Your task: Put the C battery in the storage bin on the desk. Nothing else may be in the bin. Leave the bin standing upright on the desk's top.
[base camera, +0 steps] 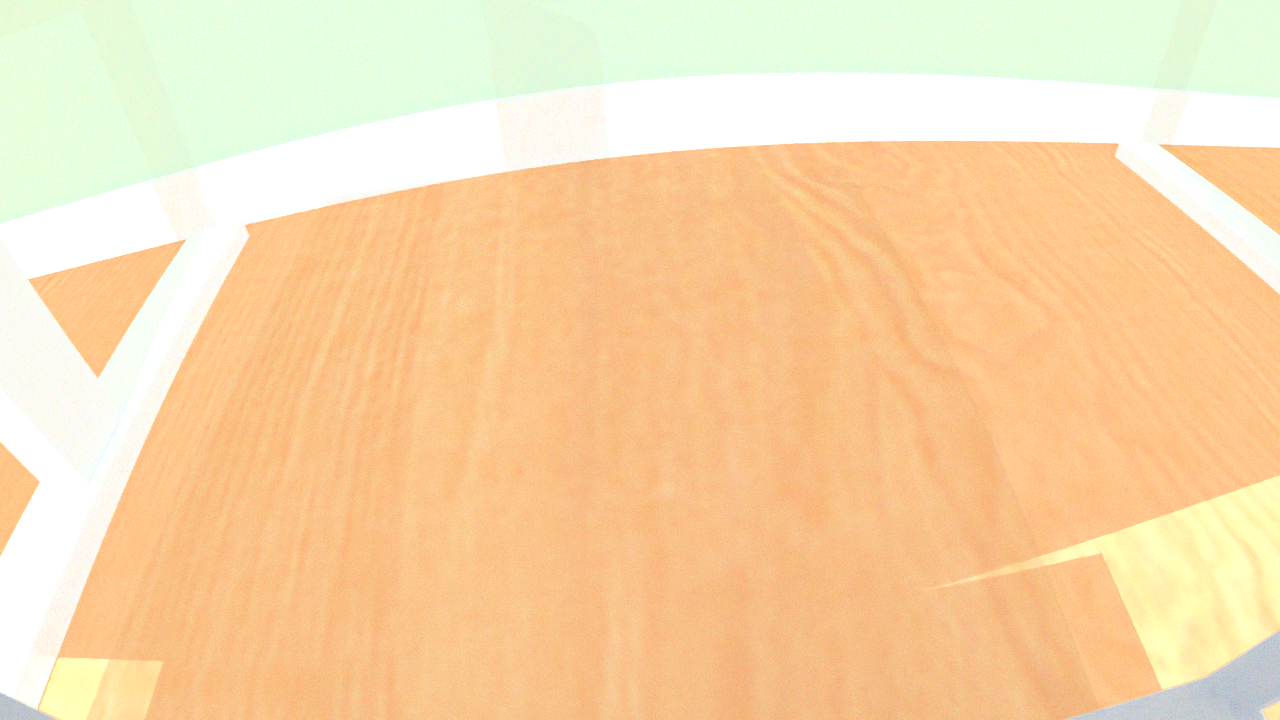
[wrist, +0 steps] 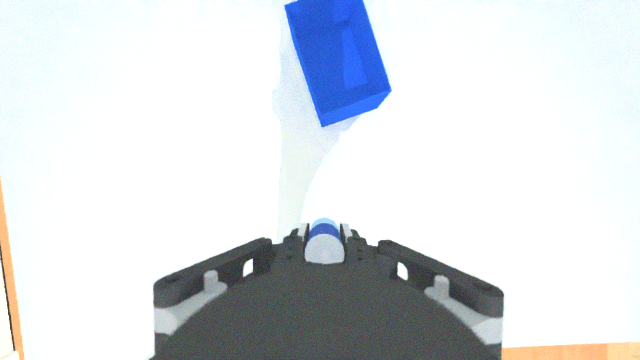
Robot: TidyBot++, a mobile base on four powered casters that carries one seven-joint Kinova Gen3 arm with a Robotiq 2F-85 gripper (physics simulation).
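Places are measured from the arm's base along level axes (x ahead, y left, z up), in millimetres.
Pixels of known places: gripper, fingertip midpoint: (wrist: 324,234).
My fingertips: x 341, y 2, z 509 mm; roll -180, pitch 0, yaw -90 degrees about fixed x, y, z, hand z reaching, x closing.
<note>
Behind a point stands the place of what it marks.
The C battery (wrist: 324,246) {x 346, y 2, z 551 mm}, a small cylinder with a grey end and a blue band, is between the fingertips in the wrist view. My gripper (wrist: 324,234) {x 341, y 2, z 509 mm} is shut on it and holds it over the white desk top (wrist: 150,150) {x 434, y 323, z 323 mm}. The blue storage bin (wrist: 327,70) {x 577, y -3, z 325 mm} stands upright on the desk at the top middle of the wrist view, apart from the gripper and beyond the fingertips. Its far end is cut off by the view's top edge. No object shows in the part of its inside that is visible.
In the base camera view, white desk frame bars (base camera: 143,429) {x 426, y 431, z -388 mm} stand at the left, with another bar (base camera: 1208,214) {x 651, y -718, z -376 mm} at the right, over the wooden floor (base camera: 626,402) {x 438, y 9, z -397 mm}. The desk's near edge and wooden floor (wrist: 550,353) {x -606, y -1265, z -397 mm} show at the lower right of the wrist view.
</note>
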